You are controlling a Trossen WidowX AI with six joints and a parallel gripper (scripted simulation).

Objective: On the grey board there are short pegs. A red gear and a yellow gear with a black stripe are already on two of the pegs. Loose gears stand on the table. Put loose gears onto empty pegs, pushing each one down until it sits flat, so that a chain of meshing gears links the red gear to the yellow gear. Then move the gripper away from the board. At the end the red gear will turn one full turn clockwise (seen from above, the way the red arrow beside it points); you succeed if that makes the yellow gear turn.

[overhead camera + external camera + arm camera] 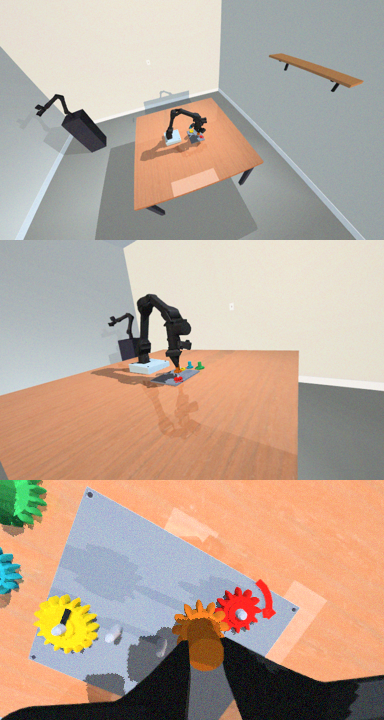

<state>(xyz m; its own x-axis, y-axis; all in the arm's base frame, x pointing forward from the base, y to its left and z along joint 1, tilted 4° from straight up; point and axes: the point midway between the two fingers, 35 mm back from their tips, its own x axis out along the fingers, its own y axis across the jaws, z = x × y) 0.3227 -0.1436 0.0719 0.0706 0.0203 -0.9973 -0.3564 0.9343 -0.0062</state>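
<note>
Now: the red gear 50 mm below my gripper tip, 30 mm to the right of it and 10 mm ahead of it. From my gripper tip the other things lie so: yellow gear: 110 mm to the left, 50 mm below, 40 mm behind; then red arrow: 60 mm to the right, 60 mm below, 30 mm ahead; then orange gear: 10 mm below.
</note>
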